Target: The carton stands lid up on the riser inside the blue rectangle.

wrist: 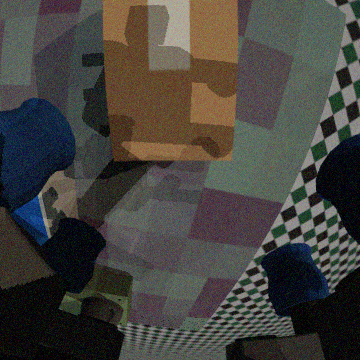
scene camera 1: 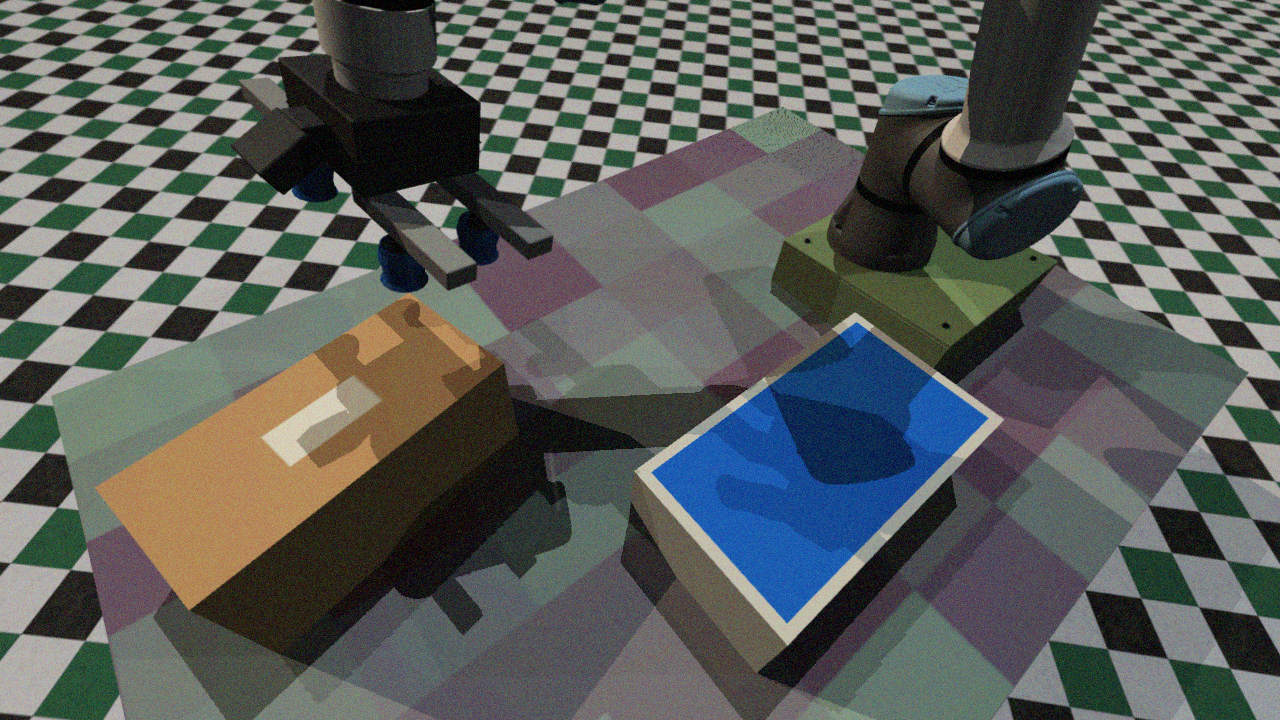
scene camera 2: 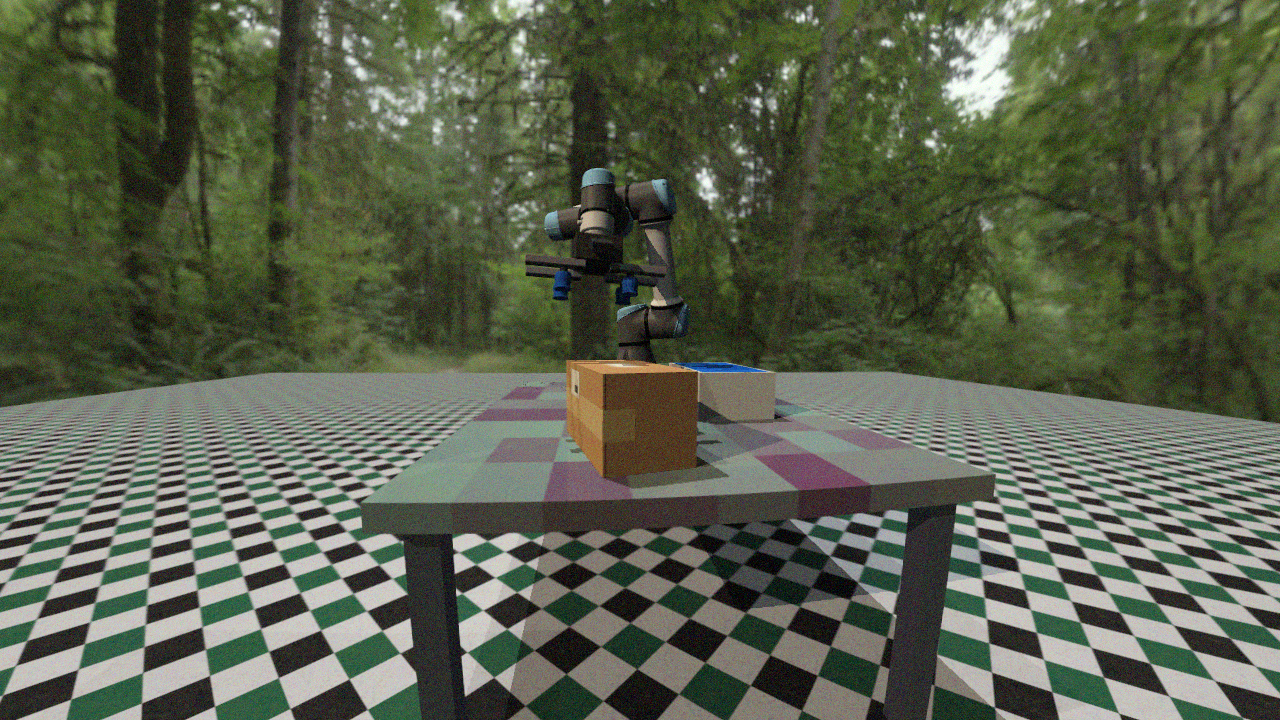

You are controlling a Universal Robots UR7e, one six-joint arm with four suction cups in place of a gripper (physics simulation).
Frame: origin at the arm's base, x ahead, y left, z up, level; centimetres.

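Seen in the pictures: hand at its tool point: [wrist: 190, 215] [scene camera 2: 594, 296]; arm's base at its link origin: [wrist: 102, 306] [scene camera 1: 878, 240].
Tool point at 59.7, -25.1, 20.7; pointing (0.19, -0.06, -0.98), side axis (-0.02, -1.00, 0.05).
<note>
Pixels of each thing's top centre, then the offset from my tool point to it, as dx, dy, dz. Level surfaces: height alone.
- orange-brown carton at its top centre: [scene camera 1: 322, 418] [wrist: 168, 27] [scene camera 2: 621, 365] +13.9, +3.0, -13.8
- pale riser at its top centre: [scene camera 1: 828, 443] [scene camera 2: 715, 366] [wrist: 18, 224] -20.8, +38.7, -17.2
- blue rectangle at its top centre: [scene camera 1: 828, 443] [scene camera 2: 715, 366] [wrist: 18, 224] -20.8, +38.7, -17.2
- patchwork table at its surface level: dz -29.2
The orange-brown carton [scene camera 1: 205, 501] [scene camera 2: 648, 420] [wrist: 215, 30] rests on the table, apart from the riser. A white label is on its upward face. In scene camera 2 a paler tape strip shows at mid height on its left long side and wraps onto the near end. The pale riser [scene camera 1: 707, 573] [scene camera 2: 738, 398] has a blue rectangle [scene camera 1: 760, 555] [scene camera 2: 738, 368] [wrist: 31, 220] on top, with arm shadows and no carton on it. My suction gripper [scene camera 1: 396, 210] [scene camera 2: 594, 286] [wrist: 185, 215] is open and holds nothing. Its blue cups hang above and beyond the carton's far end.
The patchwork table [scene camera 1: 1002, 582] [scene camera 2: 805, 483] stands on a checkered floor. The arm's green base [scene camera 1: 966, 277] is behind the riser. A gap of table lies between carton and riser. The carton's near end is close to the table's front edge in scene camera 2.
</note>
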